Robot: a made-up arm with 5 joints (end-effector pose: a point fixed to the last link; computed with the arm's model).
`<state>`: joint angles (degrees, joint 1 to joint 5).
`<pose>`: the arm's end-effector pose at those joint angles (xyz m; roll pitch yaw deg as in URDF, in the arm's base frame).
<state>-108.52 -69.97 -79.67 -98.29 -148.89</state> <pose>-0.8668 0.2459 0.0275 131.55 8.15 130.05</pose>
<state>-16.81 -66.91 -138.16 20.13 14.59</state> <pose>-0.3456 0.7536 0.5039 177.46 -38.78 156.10</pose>
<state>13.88 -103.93 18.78 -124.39 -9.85</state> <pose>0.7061 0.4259 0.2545 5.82 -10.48 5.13</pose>
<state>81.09 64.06 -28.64 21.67 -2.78</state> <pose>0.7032 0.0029 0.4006 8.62 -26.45 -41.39</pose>
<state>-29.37 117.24 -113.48 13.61 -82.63</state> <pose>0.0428 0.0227 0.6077 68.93 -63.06 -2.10</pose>
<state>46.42 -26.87 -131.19 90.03 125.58</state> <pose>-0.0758 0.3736 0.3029 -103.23 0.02 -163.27</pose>
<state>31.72 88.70 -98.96 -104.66 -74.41</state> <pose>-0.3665 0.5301 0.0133 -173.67 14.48 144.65</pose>
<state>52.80 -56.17 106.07 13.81 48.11</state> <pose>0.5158 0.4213 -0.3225 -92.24 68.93 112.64</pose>
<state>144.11 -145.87 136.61 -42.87 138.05</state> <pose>-0.4364 -0.3808 -0.0360 -74.70 30.23 -161.92</pose>
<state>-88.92 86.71 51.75 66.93 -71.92</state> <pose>-0.4743 0.2521 -0.0322 -121.33 17.92 100.40</pose>
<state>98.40 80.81 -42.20 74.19 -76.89</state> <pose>0.3302 -0.3191 0.3633 -35.79 -10.55 -95.74</pose>
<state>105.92 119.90 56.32 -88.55 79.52</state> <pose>0.0584 0.4678 0.1994 135.83 1.21 103.18</pose>
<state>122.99 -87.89 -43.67 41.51 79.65</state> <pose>0.1169 -0.0254 0.4661 111.97 -31.14 98.38</pose>
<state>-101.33 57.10 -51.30 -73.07 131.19</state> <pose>-0.5339 -0.6969 0.1956 81.13 -13.14 -122.35</pose>
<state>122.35 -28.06 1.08 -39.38 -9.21</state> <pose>0.3274 -0.7694 0.1618 -8.52 0.83 -111.03</pose>
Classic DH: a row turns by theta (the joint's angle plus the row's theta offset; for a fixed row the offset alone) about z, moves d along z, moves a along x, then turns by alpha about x. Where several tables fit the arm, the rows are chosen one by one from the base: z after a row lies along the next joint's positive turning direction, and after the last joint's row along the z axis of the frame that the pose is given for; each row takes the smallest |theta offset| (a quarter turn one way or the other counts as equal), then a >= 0, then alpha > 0; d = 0 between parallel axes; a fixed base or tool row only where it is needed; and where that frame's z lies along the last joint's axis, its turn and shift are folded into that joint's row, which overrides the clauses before.
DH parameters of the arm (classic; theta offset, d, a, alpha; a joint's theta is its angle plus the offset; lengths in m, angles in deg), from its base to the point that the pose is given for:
base (fixed): 0 0 0 180
joint 1: -89.38 0 0.37 180
joint 2: -89.38 0.163 -0.096 -90
joint 3: 0 0.164 0.043 -90
joint 4: -90 -0.019 0.102 -90
joint 5: 0 0.461 -0.04 -90
tool (fixed): -90 -0.02 0 0

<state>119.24 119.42 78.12 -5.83 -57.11</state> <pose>0.3668 0.0899 -0.3130 -31.34 76.79 26.56</pose>
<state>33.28 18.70 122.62 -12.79 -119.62</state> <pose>0.0130 0.7375 -0.2667 41.30 55.22 142.58</pose>
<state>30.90 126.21 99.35 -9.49 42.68</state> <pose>-0.1119 0.0891 -0.3104 177.64 76.71 -130.51</pose>
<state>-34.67 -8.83 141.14 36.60 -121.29</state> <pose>-0.5800 0.0971 -0.1852 84.37 30.25 -110.52</pose>
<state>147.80 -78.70 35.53 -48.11 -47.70</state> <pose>-0.3227 -0.5663 0.0138 -19.71 22.83 -172.63</pose>
